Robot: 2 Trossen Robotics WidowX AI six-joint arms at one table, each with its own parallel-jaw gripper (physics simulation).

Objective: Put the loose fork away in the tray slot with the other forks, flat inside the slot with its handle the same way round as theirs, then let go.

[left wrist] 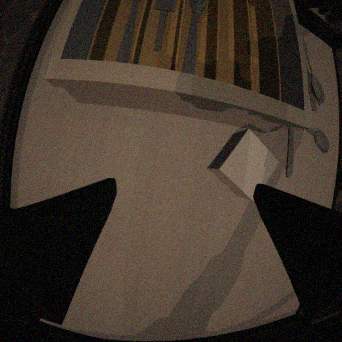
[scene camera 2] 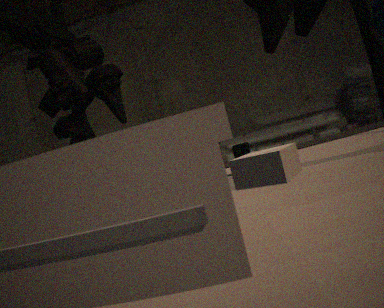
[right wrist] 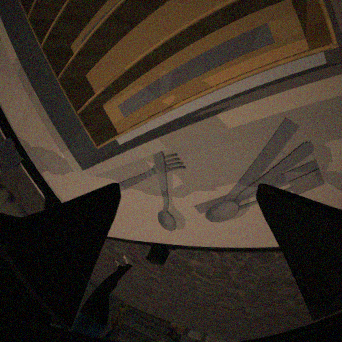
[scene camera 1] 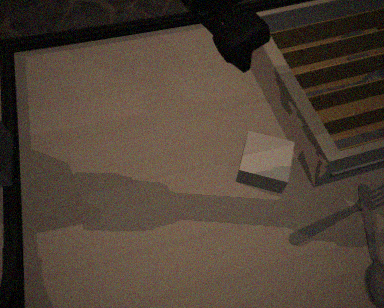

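The loose fork (scene camera 1: 325, 221) (left wrist: 289, 157) (right wrist: 137, 179) lies on the table beside the tray (scene camera 1: 300, 93) (left wrist: 150, 77) (right wrist: 57, 112), with a spoon (scene camera 1: 370, 230) (right wrist: 165, 195) crossing over its neck. In the left wrist view a grey piece (left wrist: 194, 42) that looks like a fork lies in a tray slot; darkness blurs the slots' contents. My left gripper (scene camera 1: 241, 50) (scene camera 2: 286, 44) (left wrist: 186, 188) is open and empty, above the table near the tray's end. My right gripper (scene camera 2: 103, 131) (right wrist: 189, 190) is open and empty, above and apart from the loose fork.
A white block (scene camera 1: 265, 157) (scene camera 2: 260, 171) (left wrist: 250, 162) stands near the tray's corner. In the right wrist view a pile with a spoon (right wrist: 222, 211) and a flat-bladed piece (right wrist: 267, 152) lies right of the fork. A large pale panel (scene camera 2: 150, 175) with a bar fills much of scene camera 2.
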